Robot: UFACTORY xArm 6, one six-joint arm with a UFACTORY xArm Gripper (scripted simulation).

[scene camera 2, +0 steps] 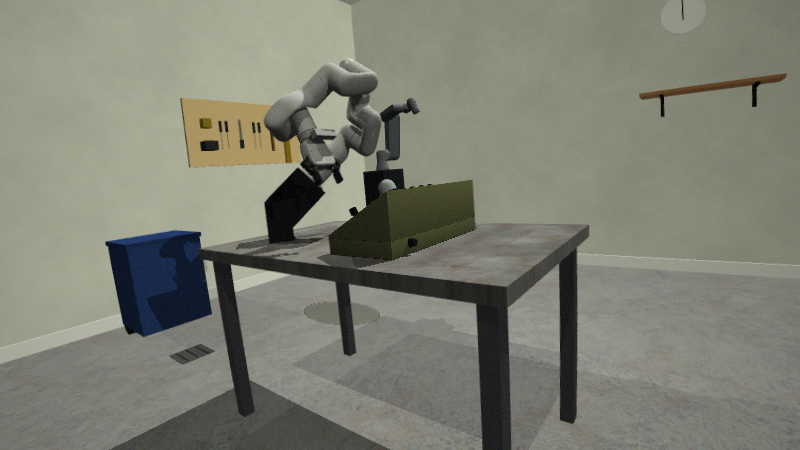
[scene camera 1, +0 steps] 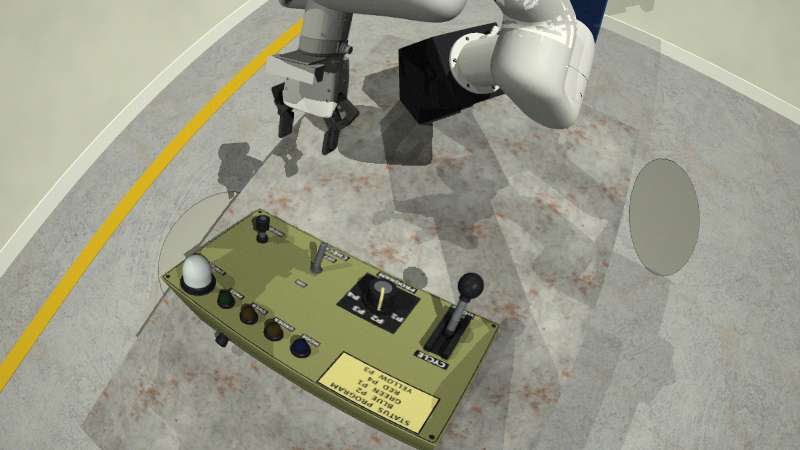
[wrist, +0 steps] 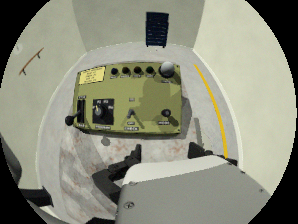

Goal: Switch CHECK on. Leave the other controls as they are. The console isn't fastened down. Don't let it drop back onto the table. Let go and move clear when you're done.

Note:
In view: the gripper (scene camera 1: 305,143) and an olive console (scene camera 1: 375,367).
The olive console shows as well in scene camera 2 (scene camera 2: 399,222) and in the wrist view (wrist: 146,91). The gripper is seen too in scene camera 2 (scene camera 2: 330,183) and in the wrist view (wrist: 166,151).

